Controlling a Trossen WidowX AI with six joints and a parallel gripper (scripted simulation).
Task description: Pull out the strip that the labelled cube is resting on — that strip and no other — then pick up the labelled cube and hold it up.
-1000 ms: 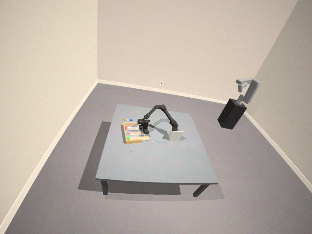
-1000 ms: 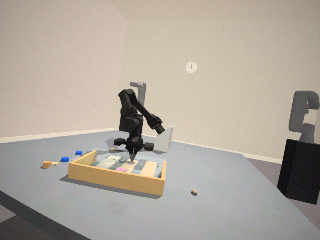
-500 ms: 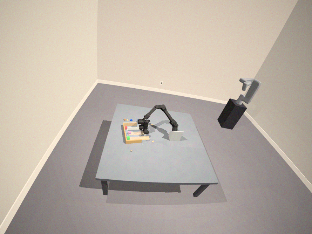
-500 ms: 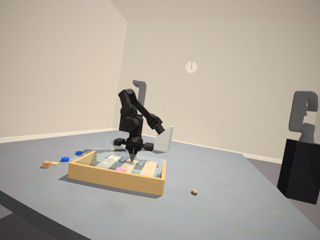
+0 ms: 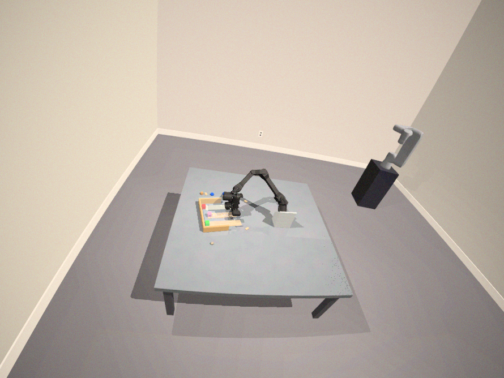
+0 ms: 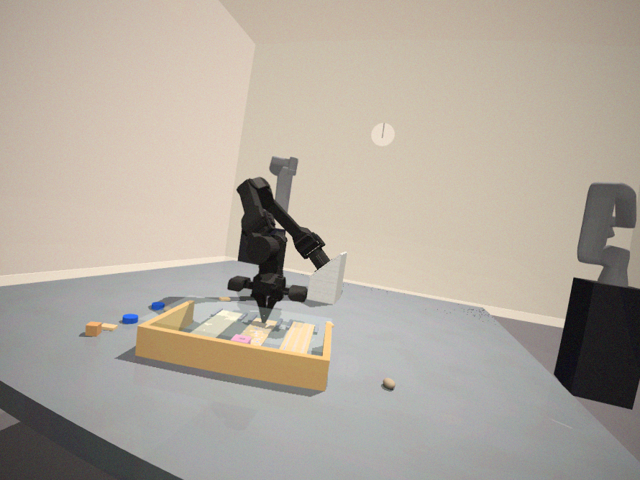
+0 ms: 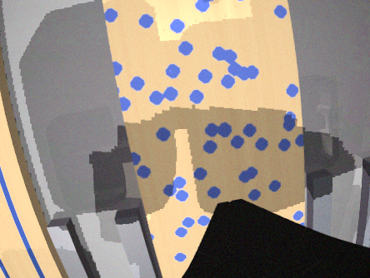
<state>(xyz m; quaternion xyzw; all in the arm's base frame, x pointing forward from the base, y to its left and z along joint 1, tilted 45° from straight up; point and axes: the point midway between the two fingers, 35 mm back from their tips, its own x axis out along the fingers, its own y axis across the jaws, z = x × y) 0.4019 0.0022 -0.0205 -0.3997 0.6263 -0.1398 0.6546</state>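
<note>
Now: gripper tip 9 cm short of the dotted strip and 3 cm to the right of it. Round my gripper tip: small orange block (30 cm ahead, 19 cm to the right).
</note>
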